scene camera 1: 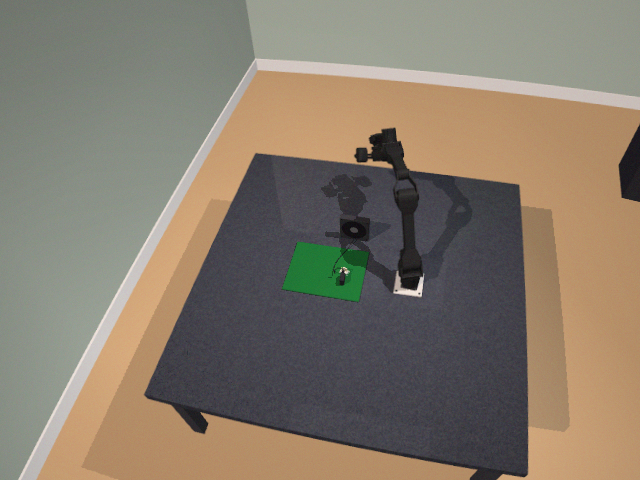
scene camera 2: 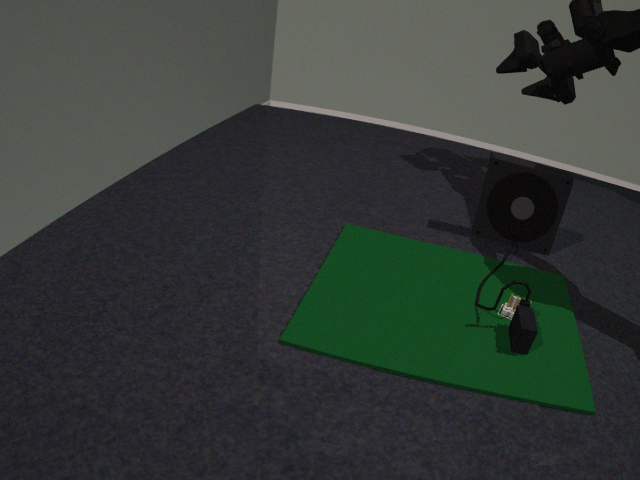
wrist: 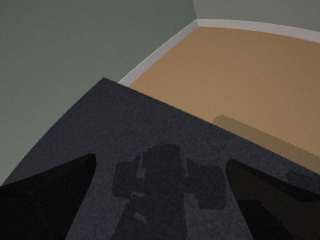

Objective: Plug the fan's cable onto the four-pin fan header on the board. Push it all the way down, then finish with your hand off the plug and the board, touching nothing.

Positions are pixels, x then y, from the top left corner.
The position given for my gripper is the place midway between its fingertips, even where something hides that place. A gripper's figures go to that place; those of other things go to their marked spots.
Labels:
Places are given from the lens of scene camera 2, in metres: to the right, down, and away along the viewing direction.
my gripper [scene camera 2: 509, 81]: 0.36, -0.30, 0.81
black plug [scene camera 2: 522, 330]: 0.19, 0.09, 0.41
black fan [scene camera 2: 526, 200]: 0.28, -0.05, 0.59
green board [scene camera 2: 387, 302]: 0.07, 0.06, 0.49
The marked spots on the black plug and the black fan are 0.24 m apart.

